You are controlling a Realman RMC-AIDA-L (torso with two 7-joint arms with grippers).
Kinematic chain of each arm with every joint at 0, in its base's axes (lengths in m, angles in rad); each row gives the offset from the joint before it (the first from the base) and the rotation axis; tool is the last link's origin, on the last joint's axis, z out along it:
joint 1: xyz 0 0 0.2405 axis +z
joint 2: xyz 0 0 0 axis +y
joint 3: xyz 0 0 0.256 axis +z
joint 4: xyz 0 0 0 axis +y
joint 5: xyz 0 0 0.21 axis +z
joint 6: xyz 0 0 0 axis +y
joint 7: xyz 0 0 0.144 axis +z
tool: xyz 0 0 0
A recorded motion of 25 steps. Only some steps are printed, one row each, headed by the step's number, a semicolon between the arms.
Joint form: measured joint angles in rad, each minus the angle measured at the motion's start. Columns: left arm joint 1, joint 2, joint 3, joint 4, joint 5, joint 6, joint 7; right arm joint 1, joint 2, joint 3, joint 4, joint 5, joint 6, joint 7.
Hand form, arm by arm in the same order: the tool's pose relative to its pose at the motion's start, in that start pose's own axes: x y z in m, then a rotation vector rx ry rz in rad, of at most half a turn. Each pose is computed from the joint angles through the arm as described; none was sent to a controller.
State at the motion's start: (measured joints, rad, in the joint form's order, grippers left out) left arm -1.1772 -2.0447 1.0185 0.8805 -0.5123 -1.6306 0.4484; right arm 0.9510 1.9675 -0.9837 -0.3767 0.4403 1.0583 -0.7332
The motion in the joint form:
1: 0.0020 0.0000 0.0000 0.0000 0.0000 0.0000 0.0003; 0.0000 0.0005 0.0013 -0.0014 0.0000 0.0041 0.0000
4: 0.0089 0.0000 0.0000 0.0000 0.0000 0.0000 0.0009; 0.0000 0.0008 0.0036 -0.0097 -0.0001 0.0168 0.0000
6: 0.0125 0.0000 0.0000 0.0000 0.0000 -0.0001 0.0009; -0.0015 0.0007 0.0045 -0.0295 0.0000 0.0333 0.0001
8: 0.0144 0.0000 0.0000 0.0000 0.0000 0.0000 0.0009; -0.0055 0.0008 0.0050 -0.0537 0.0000 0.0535 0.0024
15: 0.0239 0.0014 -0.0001 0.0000 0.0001 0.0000 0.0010; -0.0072 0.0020 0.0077 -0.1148 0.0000 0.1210 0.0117
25: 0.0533 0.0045 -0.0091 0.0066 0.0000 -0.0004 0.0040; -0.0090 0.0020 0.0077 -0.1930 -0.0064 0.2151 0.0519
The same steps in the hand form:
1: -0.0007 -0.0005 0.0003 -0.0003 -0.0006 -0.0016; 0.0001 0.0005 -0.0001 -0.0031 0.0013 0.0003
4: -0.0029 -0.0022 0.0012 -0.0012 -0.0028 -0.0075; -0.0007 0.0014 -0.0015 -0.0089 0.0029 -0.0012
6: -0.0042 -0.0030 0.0016 -0.0018 -0.0040 -0.0108; -0.0031 0.0015 -0.0046 -0.0113 -0.0006 -0.0065
8: -0.0048 -0.0035 0.0019 -0.0020 -0.0045 -0.0126; -0.0049 0.0014 -0.0082 -0.0143 -0.0033 -0.0096
15: -0.0079 -0.0062 0.0026 -0.0020 -0.0070 -0.0219; -0.0111 0.0046 -0.0183 -0.0326 -0.0016 -0.0209
25: -0.0167 -0.0144 0.0034 -0.0045 -0.0046 -0.0498; -0.0166 0.0086 -0.0322 -0.0516 0.0140 -0.0127

